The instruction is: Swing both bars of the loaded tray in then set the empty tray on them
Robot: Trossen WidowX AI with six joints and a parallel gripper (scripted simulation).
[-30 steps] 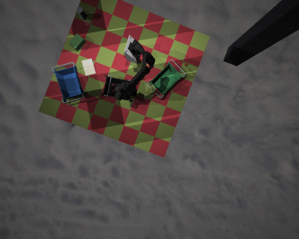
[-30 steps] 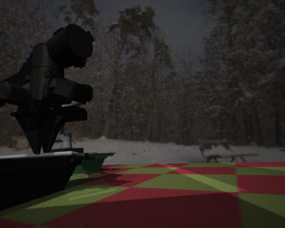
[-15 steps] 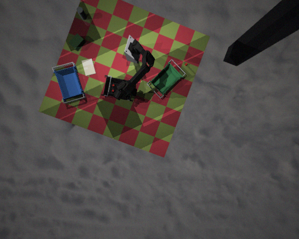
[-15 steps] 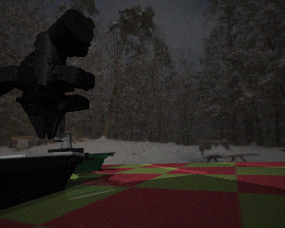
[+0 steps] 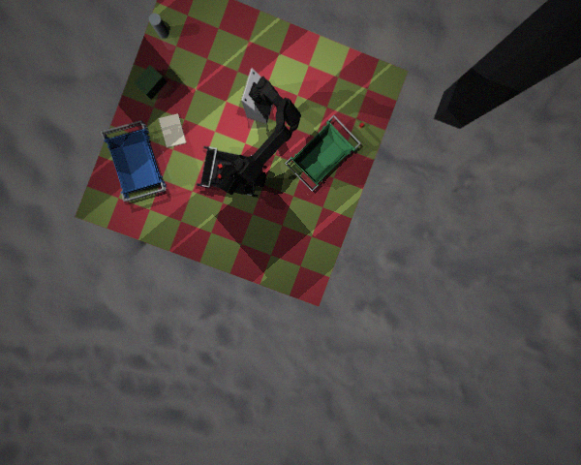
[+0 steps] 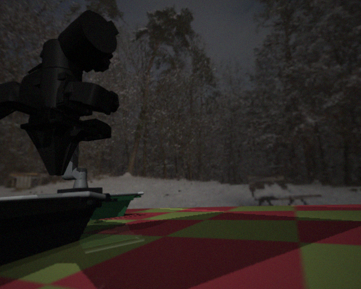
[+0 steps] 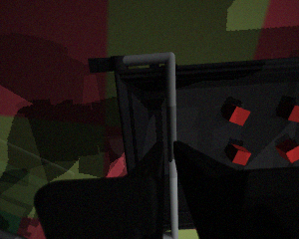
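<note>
Right now the green tray is 290 mm to the left of my gripper tip, 260 mm behind it and 50 mm below it. From my gripper tip the other things lie so: cream block (460 mm to the right, 110 mm behind, 90 mm below); then green block (620 mm to the right, 290 mm behind, 70 mm below).
</note>
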